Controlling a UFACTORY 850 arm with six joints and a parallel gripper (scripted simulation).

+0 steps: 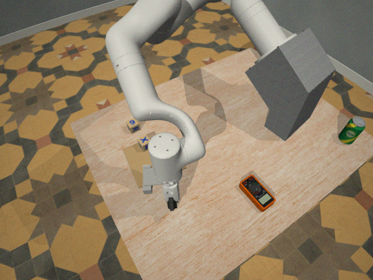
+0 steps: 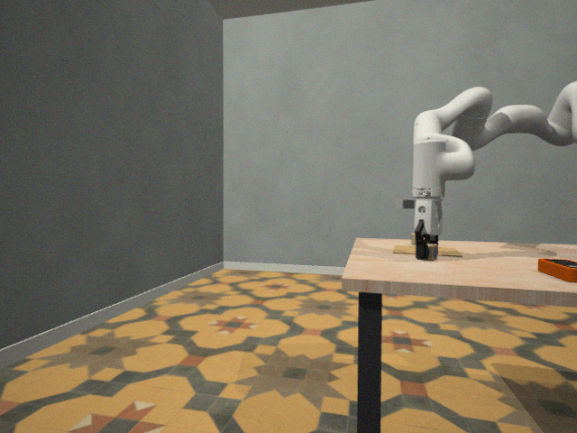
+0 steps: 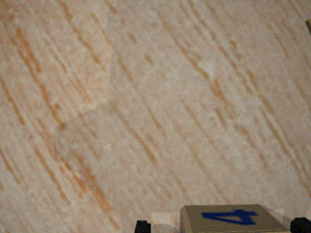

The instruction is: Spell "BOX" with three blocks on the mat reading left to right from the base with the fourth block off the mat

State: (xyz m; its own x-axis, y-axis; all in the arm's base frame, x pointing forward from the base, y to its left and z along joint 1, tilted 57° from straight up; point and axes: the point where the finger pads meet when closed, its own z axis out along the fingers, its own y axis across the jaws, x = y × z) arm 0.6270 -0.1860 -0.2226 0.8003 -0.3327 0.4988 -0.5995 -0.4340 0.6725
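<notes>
My hand is right at the O block. Also, from my hand: X block: 25 cm to the right, 7 cm behind, 1 cm above; B block: 11 cm to the right, 4 cm behind, 1 cm above; tan mat: 18 cm to the right, 5 cm behind, 2 cm below.
</notes>
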